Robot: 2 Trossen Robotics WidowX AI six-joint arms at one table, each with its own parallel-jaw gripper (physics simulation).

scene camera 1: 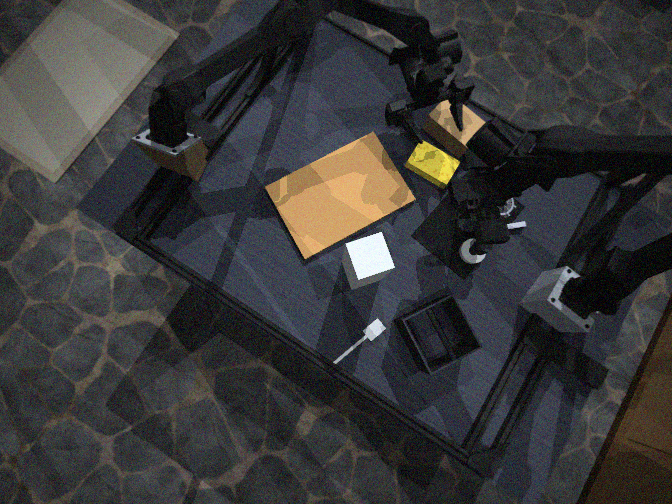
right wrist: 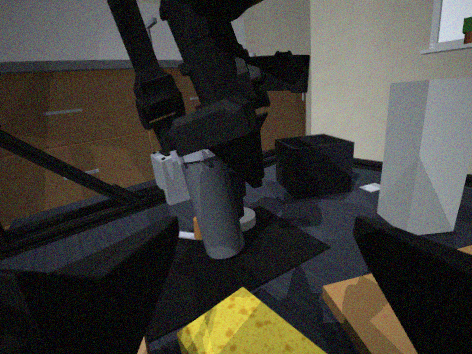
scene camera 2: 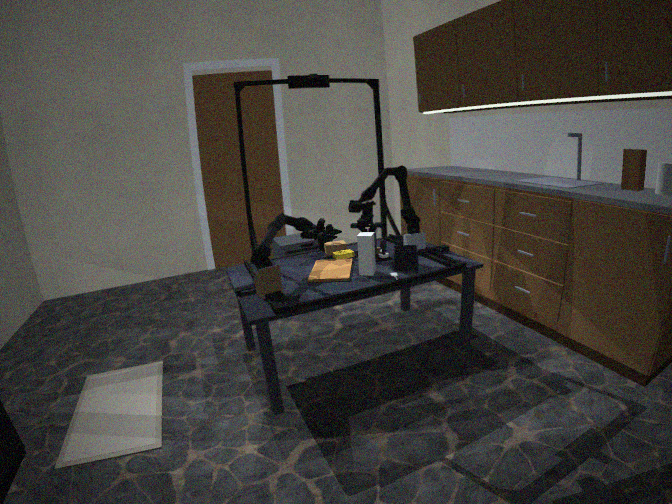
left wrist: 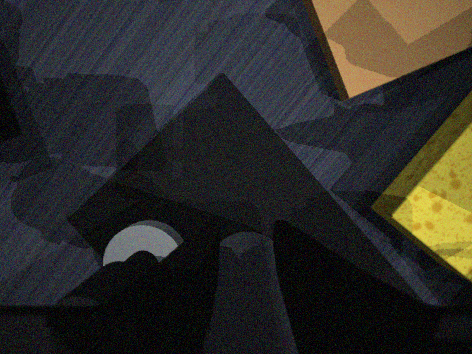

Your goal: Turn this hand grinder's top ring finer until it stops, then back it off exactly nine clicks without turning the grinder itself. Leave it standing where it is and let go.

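Pixels of known places: left gripper, between the fingertips: (scene camera 1: 459, 212) (right wrist: 259, 182) (left wrist: 246, 230); right gripper, between the fingertips: (scene camera 1: 441, 136) (right wrist: 266, 225) (scene camera 2: 339, 234); left arm's base, origin of its link: (scene camera 1: 577, 298) (scene camera 2: 414, 233); right arm's base, origin of its link: (scene camera 1: 167, 137) (scene camera 2: 266, 271).
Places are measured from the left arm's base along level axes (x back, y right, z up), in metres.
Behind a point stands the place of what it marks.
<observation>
The hand grinder (left wrist: 247, 295) {x -0.270, y 0.016, z -0.020 m} (right wrist: 217, 215) {x -0.279, y 0.044, z -0.036 m} is a grey upright cylinder standing on a dark mat (scene camera 1: 439, 233) {x -0.291, y -0.036, z -0.102 m} (left wrist: 225, 115) {x -0.320, y -0.060, z -0.102 m} (right wrist: 295, 245) {x -0.310, y -0.050, z -0.102 m}. My left gripper (scene camera 1: 480, 217) (left wrist: 246, 230) {x -0.293, y -0.008, z -0.005 m} (right wrist: 259, 182) {x -0.293, y -0.008, z -0.005 m} comes down over its top and is shut on it, one finger on each side. The ring and the exact contact are dark and mostly covered by the fingers. In scene camera 1 the gripper hides the grinder. My right gripper (scene camera 1: 440, 134) {x -0.425, y 0.083, z 0.033 m} (scene camera 2: 332, 234) {x -0.425, y 0.083, z 0.033 m} (right wrist: 266, 225) {x -0.425, y 0.083, z 0.033 m} is open and empty, above the yellow sponge and wooden block, apart from the grinder.
A pale disc (scene camera 1: 471, 251) {x -0.212, y -0.033, z -0.075 m} (left wrist: 142, 242) {x -0.218, y -0.035, z -0.088 m} (right wrist: 248, 218) {x -0.228, y -0.029, z -0.088 m} lies near the grinder. The yellow sponge (scene camera 1: 433, 162) {x -0.410, y 0.084, z -0.075 m} (right wrist: 245, 325) {x -0.388, y 0.080, z -0.075 m}, wooden block (scene camera 1: 453, 122) {x -0.433, y 0.179, z -0.045 m}, wooden board (scene camera 1: 336, 195) {x -0.536, y -0.126, z -0.090 m} (left wrist: 395, 60) {x -0.424, y -0.008, z -0.090 m}, tall white box (scene camera 1: 370, 256) {x -0.376, y -0.228, z 0.095 m} (right wrist: 422, 155) {x -0.392, y -0.183, z 0.009 m}, black box (scene camera 1: 413, 347) {x -0.191, y -0.291, z -0.034 m} (right wrist: 315, 167) {x -0.217, y -0.195, z -0.045 m} and white-headed stick (scene camera 1: 374, 329) {x -0.269, y -0.310, z -0.103 m} are around.
</observation>
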